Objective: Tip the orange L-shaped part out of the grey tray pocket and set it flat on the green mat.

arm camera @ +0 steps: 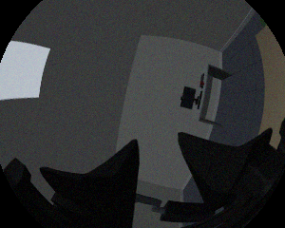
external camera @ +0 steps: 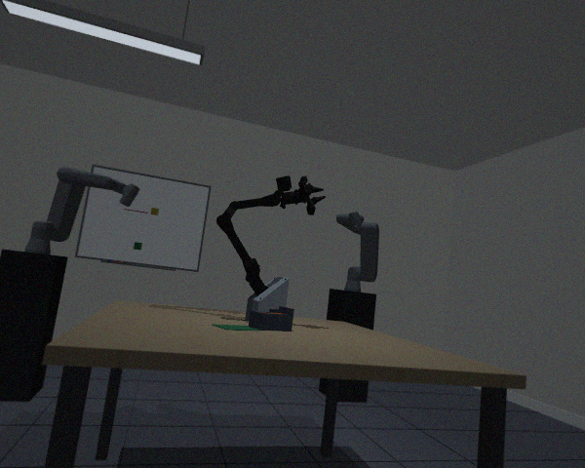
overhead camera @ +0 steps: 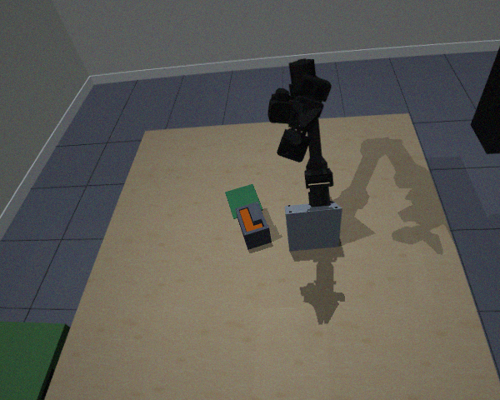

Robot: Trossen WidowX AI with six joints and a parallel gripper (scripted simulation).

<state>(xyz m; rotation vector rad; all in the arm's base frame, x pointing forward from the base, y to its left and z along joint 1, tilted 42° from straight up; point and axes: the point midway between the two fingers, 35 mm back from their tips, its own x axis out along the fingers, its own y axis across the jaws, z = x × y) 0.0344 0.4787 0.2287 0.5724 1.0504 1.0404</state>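
Now: gripper tip 180 mm short of the orange L-shaped part, 230 mm to the left of it and 590 mm above it. The rest, counted from my gripper tip: green mat: 230 mm ahead, 390 mm to the right, 650 mm below.
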